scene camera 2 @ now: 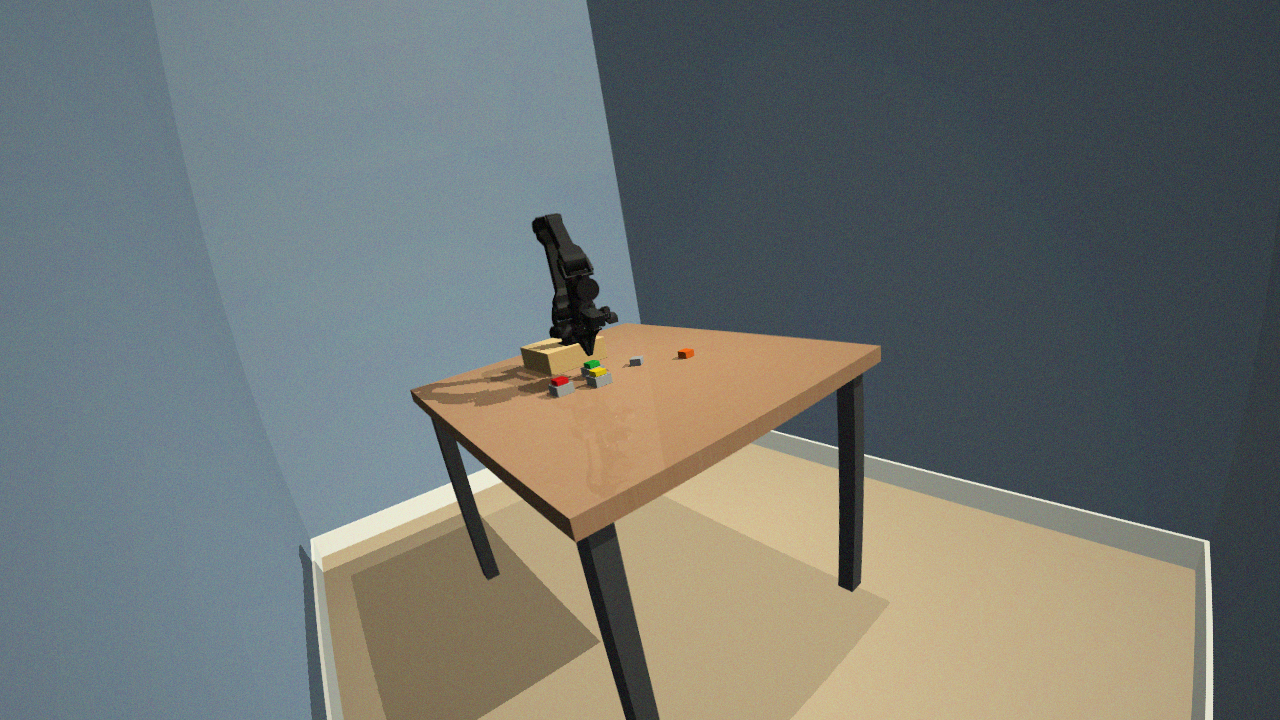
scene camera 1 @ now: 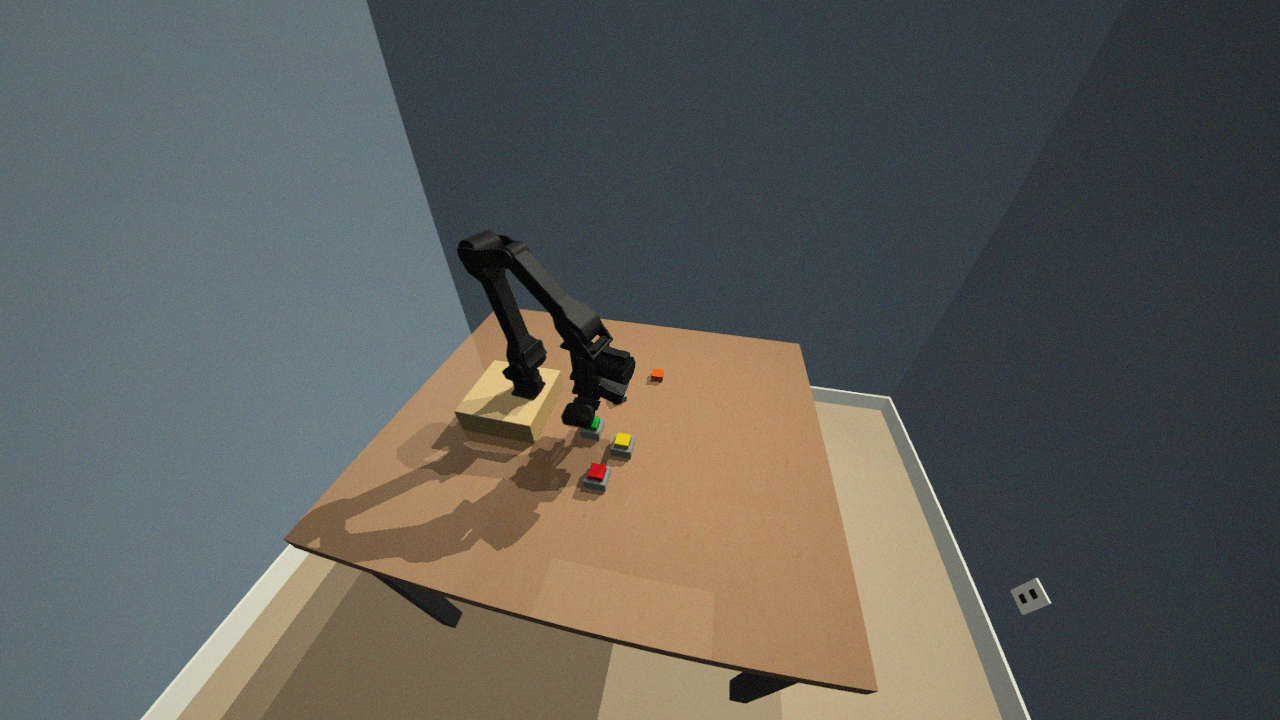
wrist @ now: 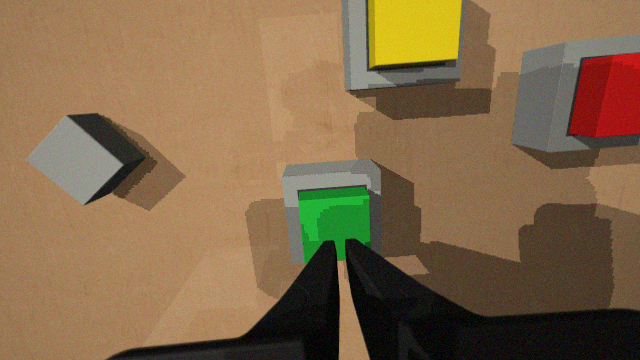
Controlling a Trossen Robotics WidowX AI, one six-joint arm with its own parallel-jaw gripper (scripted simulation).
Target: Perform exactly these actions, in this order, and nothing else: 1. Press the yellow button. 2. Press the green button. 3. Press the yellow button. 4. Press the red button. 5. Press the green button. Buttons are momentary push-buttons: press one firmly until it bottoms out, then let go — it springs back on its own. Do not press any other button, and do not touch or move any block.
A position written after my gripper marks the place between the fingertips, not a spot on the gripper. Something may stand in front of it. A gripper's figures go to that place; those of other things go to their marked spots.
Labels:
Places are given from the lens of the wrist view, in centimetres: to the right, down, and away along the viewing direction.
my gripper (wrist: 340,250): 1, 3, 11
grey block (wrist: 86,157): -11, -1, 13
green button (wrist: 338,214): 1, 2, 12
The marked spots on the green button and the grey block are 12 cm apart.

